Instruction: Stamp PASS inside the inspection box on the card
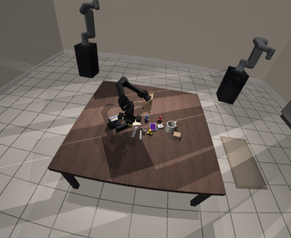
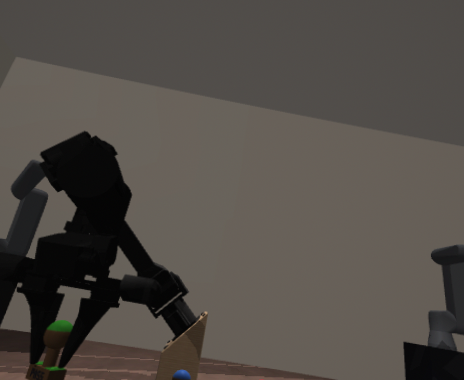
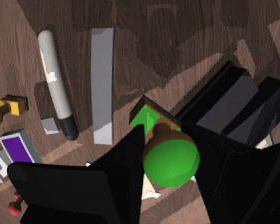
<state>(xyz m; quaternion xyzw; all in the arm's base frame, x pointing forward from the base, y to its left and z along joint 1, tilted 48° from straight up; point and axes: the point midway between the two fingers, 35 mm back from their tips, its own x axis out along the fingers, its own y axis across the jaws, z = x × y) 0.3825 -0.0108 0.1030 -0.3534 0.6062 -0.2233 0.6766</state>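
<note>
Right now the purple ink pad is 20 cm to the left of my gripper tip, 10 cm behind it and 7 cm below it. Round my gripper tip: grey bar 7 cm below, 5 cm to the left, 1 cm ahead; then white pen 10 cm to the left, 7 cm below, 1 cm behind; then PASS stamp right at my gripper tip.
</note>
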